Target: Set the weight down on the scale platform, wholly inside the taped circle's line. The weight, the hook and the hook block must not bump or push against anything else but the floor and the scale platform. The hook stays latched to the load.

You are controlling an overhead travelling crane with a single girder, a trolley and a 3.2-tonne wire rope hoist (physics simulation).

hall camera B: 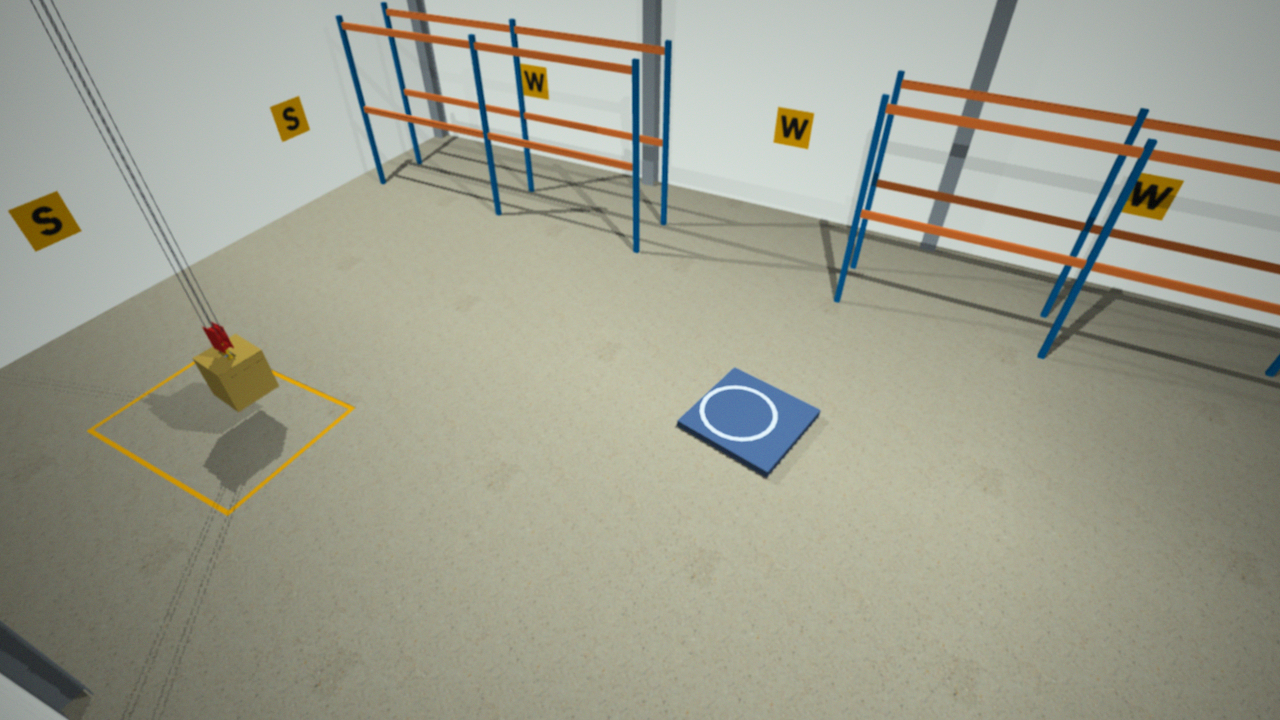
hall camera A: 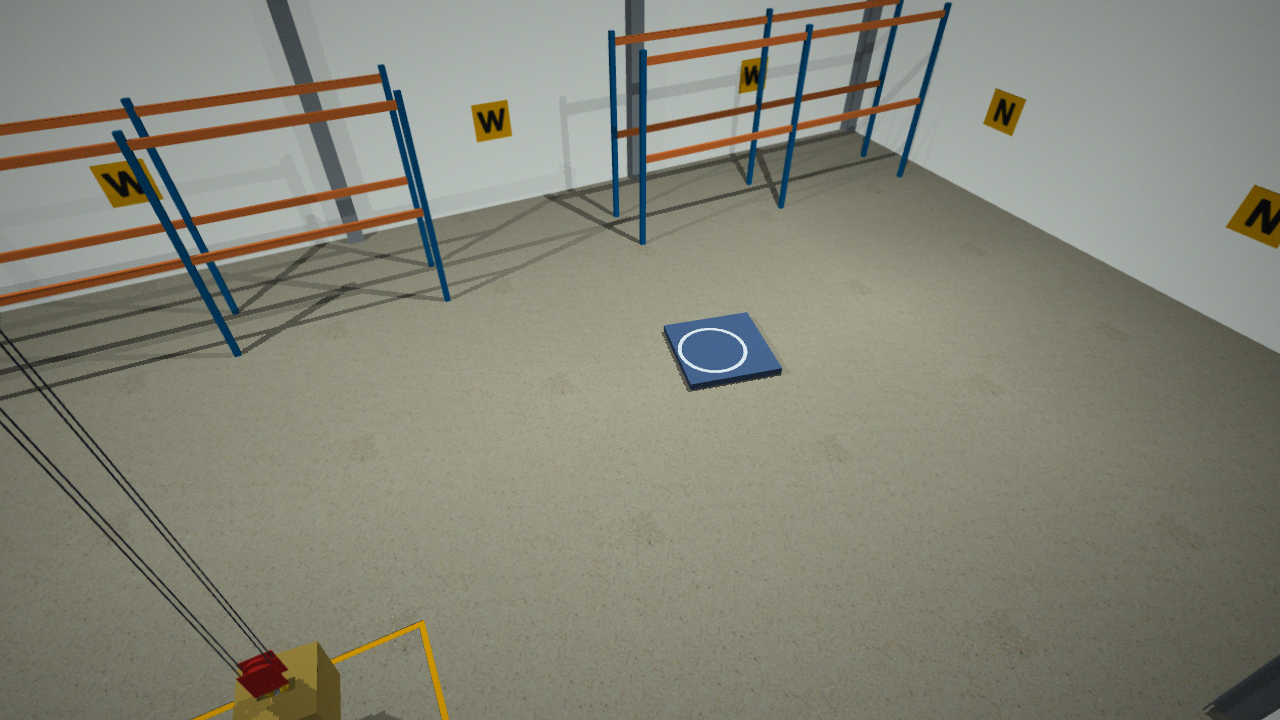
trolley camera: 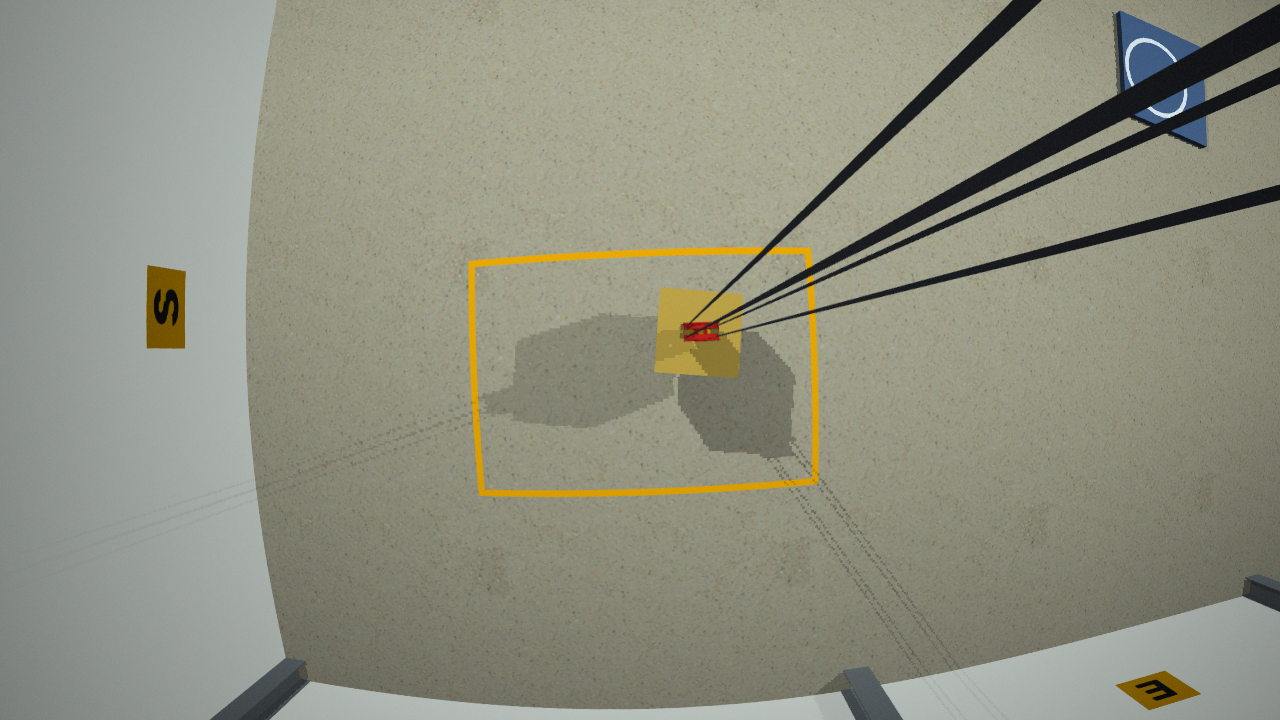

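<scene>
The weight, a yellow-brown box (hall camera A: 308, 691) (hall camera B: 243, 385) (trolley camera: 671, 308), hangs above the floor with its shadows apart from it. My hook (hall camera B: 230, 353) is latched to its top, under the red hook block (hall camera A: 262, 673) (hall camera B: 217, 337) (trolley camera: 699, 331). In the trolley camera the block largely covers the hook, and the ropes run off to the upper right. The blue scale platform (hall camera A: 760, 353) (hall camera B: 792, 416) (trolley camera: 1136, 28) stands well apart from the weight and bears the white taped circle (hall camera A: 679, 350) (hall camera B: 701, 412) (trolley camera: 1126, 67). Ropes cross in front of it in the trolley camera.
A yellow taped rectangle (hall camera A: 433, 667) (hall camera B: 290, 461) (trolley camera: 476, 376) lies on the floor beneath the weight. Two blue-and-orange racks (hall camera A: 642, 147) (hall camera A: 423, 201) (hall camera B: 636, 156) (hall camera B: 1095, 250) stand along the W wall, beyond the platform. Grey columns stand at the walls.
</scene>
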